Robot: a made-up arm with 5 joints.
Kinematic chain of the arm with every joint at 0, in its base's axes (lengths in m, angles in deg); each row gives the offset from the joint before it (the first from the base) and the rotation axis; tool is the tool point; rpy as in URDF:
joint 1: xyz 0.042 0 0.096 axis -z
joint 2: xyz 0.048 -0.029 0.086 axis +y
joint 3: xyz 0.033 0 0.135 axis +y
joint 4: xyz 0.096 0 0.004 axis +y
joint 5: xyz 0.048 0.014 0 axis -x
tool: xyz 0 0 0 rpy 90 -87.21 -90
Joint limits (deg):
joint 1: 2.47..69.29
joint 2: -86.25..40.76
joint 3: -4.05..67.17
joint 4: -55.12..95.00
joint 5: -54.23..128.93
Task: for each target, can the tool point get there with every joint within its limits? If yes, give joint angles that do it. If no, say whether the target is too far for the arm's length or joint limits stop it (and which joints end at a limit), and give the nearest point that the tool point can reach.
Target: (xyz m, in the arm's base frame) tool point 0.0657 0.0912 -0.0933
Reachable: no: joint limits stop it (at a limit: joint 1, joint 2, joint 3) | nearest point 0.1573 -0.0200 0.1262 | short by 0.263 m
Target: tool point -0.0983 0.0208 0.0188
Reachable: no: joint limits stop it (at a limit: joint 1, joint 2, joint 3) | nearest point 0.0622 -0.0959 0.1416 | short by 0.233 m
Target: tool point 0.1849 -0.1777 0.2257
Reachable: yes | joints 47.42 12.14 24.31 -1.43 92.53
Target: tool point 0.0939 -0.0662 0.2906
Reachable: yes | joints 41.64 -51.66 32.23 69.28 19.25
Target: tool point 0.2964 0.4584 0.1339
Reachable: no: too far | nearest point 0.2735 -0.0250 0.1375 | short by 0.484 m
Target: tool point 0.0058 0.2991 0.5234
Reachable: no: too far | nearest point -0.0155 0.1097 0.3537 | short by 0.255 m
